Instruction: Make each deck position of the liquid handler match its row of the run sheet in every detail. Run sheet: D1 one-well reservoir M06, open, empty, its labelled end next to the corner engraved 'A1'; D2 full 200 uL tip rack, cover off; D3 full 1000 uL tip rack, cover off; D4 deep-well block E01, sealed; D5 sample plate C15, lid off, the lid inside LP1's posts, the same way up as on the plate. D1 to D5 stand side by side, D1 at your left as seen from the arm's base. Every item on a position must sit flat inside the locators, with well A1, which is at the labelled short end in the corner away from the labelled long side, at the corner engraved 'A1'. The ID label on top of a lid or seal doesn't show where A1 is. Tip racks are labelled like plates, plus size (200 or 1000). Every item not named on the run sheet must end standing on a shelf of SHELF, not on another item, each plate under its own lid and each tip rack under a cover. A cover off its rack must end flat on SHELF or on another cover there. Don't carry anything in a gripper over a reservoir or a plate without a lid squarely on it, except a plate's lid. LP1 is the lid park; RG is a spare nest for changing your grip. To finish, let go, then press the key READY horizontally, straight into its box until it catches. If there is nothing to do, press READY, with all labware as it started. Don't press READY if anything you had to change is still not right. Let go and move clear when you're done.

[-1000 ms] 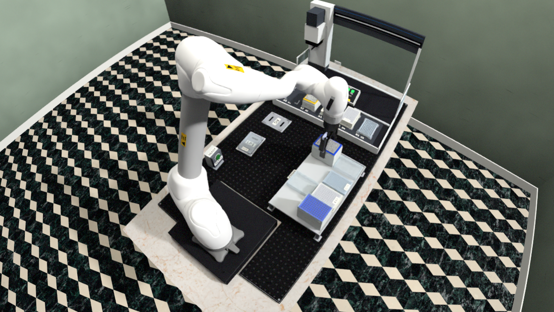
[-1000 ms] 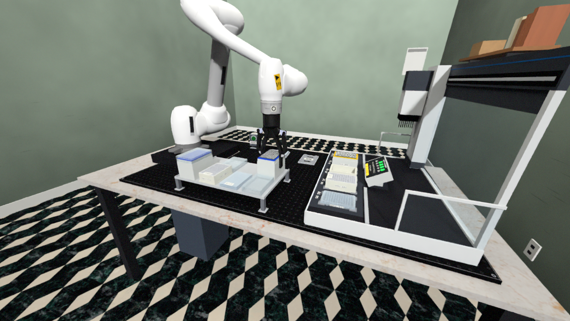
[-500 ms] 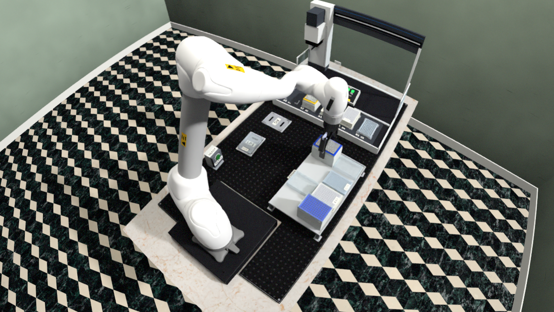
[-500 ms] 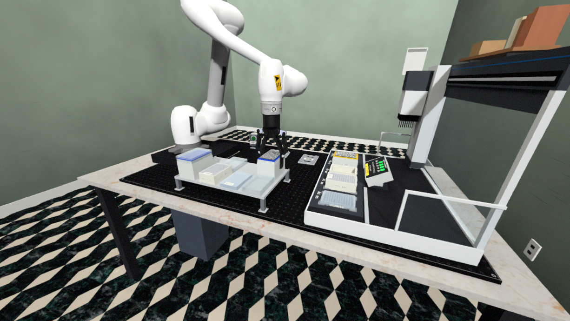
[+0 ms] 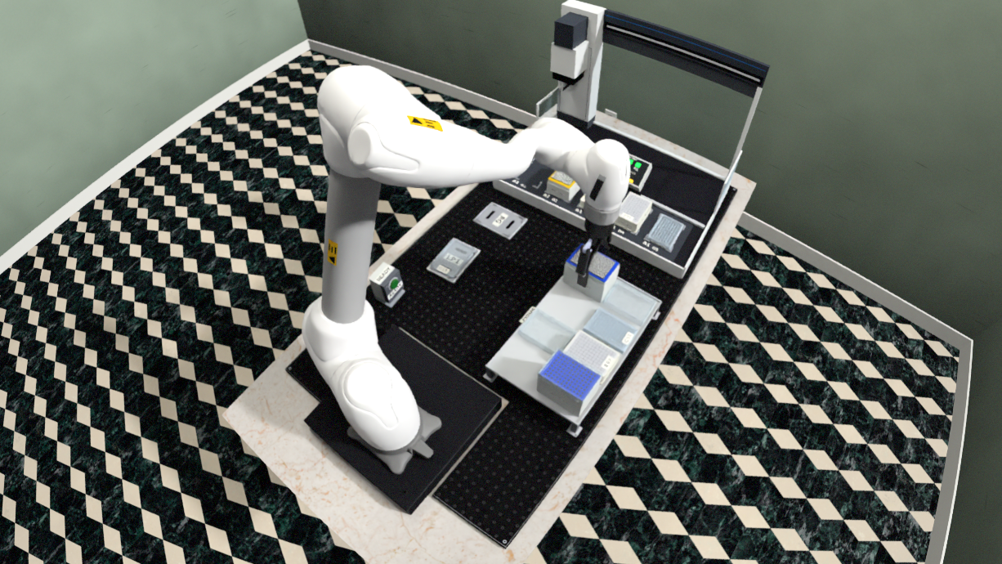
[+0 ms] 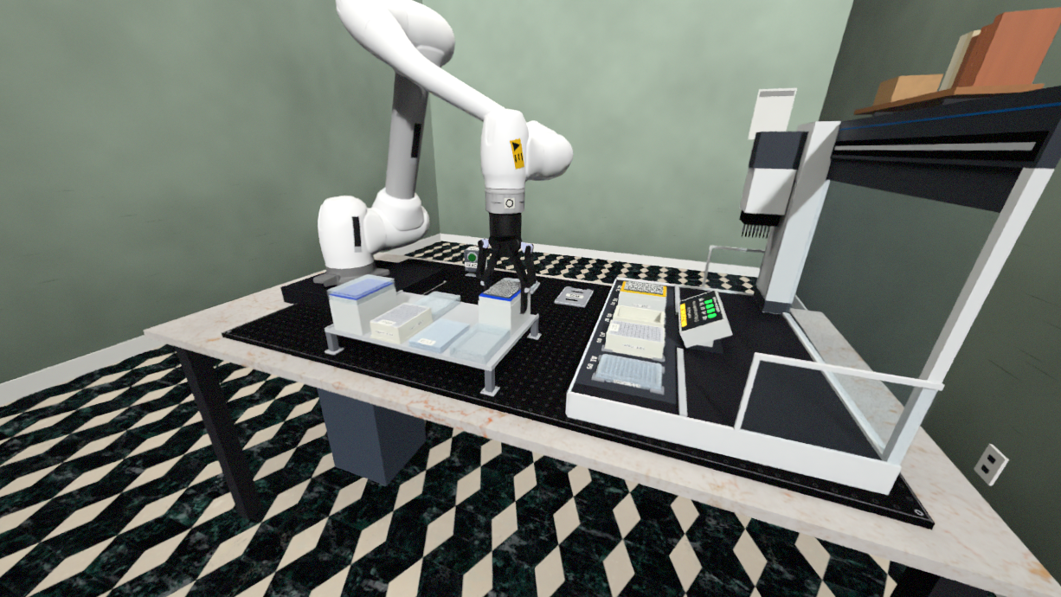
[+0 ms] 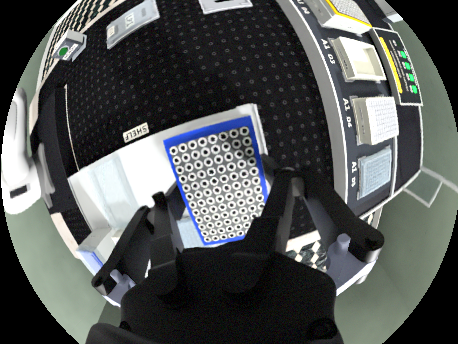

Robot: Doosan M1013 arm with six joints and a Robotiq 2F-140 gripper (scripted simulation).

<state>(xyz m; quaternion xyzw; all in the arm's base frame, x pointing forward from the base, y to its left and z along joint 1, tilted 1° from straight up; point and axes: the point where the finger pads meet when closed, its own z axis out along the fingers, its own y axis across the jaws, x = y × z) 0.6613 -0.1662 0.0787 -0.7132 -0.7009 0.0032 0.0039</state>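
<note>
Now: hand 10 mm past the blue-rimmed tip rack and 10 mm to the right of it. Round my hand: white one-well reservoir 320 mm ahead, 140 mm to the left, 70 mm below; shelf 160 mm behind, 60 mm to the right, 70 mm below; clear plate 320 mm ahead, 110 mm to the right, 70 mm below.
</note>
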